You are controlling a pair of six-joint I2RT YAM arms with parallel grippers.
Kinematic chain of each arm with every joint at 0, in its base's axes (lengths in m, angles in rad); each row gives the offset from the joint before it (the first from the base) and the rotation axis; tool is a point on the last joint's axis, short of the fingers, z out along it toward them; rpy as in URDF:
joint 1: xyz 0 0 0.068 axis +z
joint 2: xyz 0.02 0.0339 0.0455 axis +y
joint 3: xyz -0.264 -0.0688 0 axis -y
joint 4: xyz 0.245 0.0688 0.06 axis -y
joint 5: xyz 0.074 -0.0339 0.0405 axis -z
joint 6: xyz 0.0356 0 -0.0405 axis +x
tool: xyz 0 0 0 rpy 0 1.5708 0
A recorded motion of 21 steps. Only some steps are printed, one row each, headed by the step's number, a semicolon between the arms.
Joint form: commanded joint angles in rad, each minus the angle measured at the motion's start. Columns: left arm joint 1, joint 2, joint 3, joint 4, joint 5, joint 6; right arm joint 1, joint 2, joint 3, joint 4, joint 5, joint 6.
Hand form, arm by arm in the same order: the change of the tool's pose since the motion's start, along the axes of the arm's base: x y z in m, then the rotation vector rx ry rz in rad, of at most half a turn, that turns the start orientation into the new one. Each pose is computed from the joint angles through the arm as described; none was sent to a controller.
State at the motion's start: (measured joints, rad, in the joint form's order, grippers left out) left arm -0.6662 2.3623 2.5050 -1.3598 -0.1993 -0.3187; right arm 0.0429 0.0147 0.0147 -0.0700 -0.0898 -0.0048
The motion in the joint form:
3: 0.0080 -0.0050 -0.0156 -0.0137 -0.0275 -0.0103; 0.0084 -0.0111 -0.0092 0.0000 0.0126 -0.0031
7: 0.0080 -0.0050 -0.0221 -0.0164 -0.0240 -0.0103; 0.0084 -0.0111 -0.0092 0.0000 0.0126 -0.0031
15: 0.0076 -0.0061 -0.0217 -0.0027 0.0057 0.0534; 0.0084 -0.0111 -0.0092 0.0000 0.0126 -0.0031
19: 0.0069 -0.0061 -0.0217 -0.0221 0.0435 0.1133; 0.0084 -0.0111 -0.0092 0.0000 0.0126 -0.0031
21: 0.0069 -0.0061 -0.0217 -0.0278 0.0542 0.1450; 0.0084 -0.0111 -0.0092 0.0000 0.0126 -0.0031
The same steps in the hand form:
3: 0.0009 0.0053 -0.0022 0.0314 0.0036 0.0267; -0.0001 0.0005 -0.0023 -0.0038 -0.0023 -0.0040
7: 0.0006 0.0055 -0.0041 0.0345 0.0128 0.0254; -0.0001 0.0005 -0.0023 -0.0038 -0.0023 -0.0040
15: 0.0008 0.0037 -0.0032 0.0274 0.0151 -0.0436; -0.0001 0.0005 -0.0023 -0.0038 -0.0023 -0.0040
19: -0.0017 0.0036 -0.0041 0.0320 0.0482 -0.1127; -0.0001 0.0005 -0.0023 -0.0038 -0.0023 -0.0040
21: -0.0024 0.0036 -0.0044 0.0383 0.0566 -0.1458; -0.0001 0.0005 -0.0023 -0.0038 -0.0023 -0.0040

